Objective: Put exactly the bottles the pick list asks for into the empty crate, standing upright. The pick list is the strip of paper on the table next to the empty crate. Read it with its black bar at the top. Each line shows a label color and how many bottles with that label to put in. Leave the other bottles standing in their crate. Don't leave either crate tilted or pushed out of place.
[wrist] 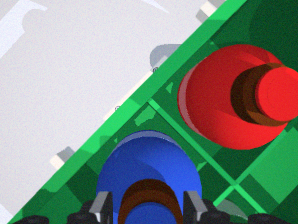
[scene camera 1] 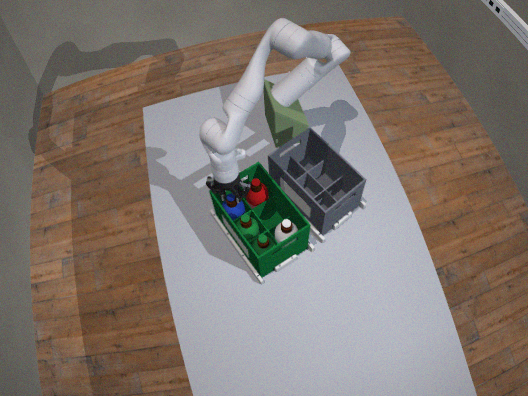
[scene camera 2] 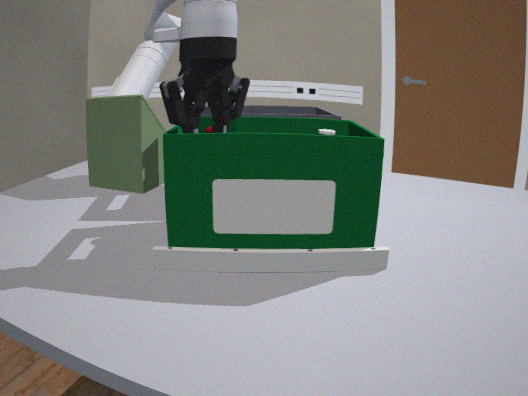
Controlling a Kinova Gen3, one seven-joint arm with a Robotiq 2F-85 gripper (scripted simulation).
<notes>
I see my gripper (wrist: 147,208), a green crate (scene camera 1: 278,207) and a grey crate (scene camera 1: 300,185).
The green crate is seen too in the wrist view (wrist: 153,106). The grey crate is seen too in scene camera 2 (scene camera 2: 248,110).
</notes>
